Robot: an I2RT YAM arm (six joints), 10 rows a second.
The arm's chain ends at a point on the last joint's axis. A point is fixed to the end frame.
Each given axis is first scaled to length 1.
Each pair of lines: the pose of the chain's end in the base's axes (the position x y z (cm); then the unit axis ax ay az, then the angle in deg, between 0 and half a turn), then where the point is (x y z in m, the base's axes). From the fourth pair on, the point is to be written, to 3 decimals.
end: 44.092, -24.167, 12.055, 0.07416, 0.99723, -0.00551, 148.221
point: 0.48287 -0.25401 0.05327
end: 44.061, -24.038, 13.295, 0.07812, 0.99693, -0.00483, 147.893
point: 0.48288 -0.25282 0.06588
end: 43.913, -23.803, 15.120, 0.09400, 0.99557, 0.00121, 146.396
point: 0.48292 -0.25043 0.08511
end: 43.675, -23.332, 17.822, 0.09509, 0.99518, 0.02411, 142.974
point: 0.485 -0.243 0.115
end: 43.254, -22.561, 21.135, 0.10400, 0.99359, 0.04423, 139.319
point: 0.485 -0.233 0.151
